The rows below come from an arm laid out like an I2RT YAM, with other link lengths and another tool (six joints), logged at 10 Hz.
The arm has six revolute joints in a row. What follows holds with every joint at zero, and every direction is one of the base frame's.
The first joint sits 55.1 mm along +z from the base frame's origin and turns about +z.
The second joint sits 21 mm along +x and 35.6 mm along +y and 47.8 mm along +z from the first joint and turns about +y.
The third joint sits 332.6 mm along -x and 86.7 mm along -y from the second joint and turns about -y.
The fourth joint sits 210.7 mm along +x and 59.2 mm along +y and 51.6 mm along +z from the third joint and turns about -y.
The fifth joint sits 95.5 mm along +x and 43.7 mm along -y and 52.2 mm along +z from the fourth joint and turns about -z.
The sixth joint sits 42 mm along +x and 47.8 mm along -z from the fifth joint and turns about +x.
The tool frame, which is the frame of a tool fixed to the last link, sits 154 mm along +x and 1 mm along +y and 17 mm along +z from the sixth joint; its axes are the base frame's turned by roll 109.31, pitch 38.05 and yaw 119.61 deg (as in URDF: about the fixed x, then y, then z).
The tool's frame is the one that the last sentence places.
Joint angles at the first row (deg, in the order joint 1, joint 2, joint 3, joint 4, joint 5, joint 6):
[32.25 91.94 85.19 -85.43 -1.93 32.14]
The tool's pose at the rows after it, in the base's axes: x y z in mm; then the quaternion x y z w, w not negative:
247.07 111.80 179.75 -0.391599 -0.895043 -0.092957 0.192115
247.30 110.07 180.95 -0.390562 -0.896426 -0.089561 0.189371
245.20 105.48 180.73 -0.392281 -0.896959 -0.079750 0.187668
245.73 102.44 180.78 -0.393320 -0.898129 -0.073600 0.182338
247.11 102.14 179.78 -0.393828 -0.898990 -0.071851 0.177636
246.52 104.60 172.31 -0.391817 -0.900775 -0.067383 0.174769
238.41 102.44 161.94 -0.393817 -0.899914 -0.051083 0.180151
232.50 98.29 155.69 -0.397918 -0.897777 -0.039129 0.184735
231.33 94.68 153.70 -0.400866 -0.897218 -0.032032 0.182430
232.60 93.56 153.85 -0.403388 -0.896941 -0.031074 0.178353
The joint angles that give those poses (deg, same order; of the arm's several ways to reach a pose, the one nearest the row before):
[32.25 91.94 87.70 -85.17 -1.87 31.70]
[32.25 91.94 88.03 -85.60 -1.39 31.49]
[32.25 91.94 88.03 -86.43 -0.58 31.44]
[32.31 91.94 88.03 -86.67 0.34 31.48]
[32.54 91.94 87.72 -86.24 0.91 31.73]
[33.50 91.94 85.71 -84.42 1.45 32.34]
[34.50 91.96 83.04 -83.68 1.91 33.23]
[34.72 91.96 81.38 -83.55 2.17 33.71]
[34.72 91.96 80.79 -83.57 2.83 33.95]
[34.72 91.96 80.79 -83.48 3.29 34.26]

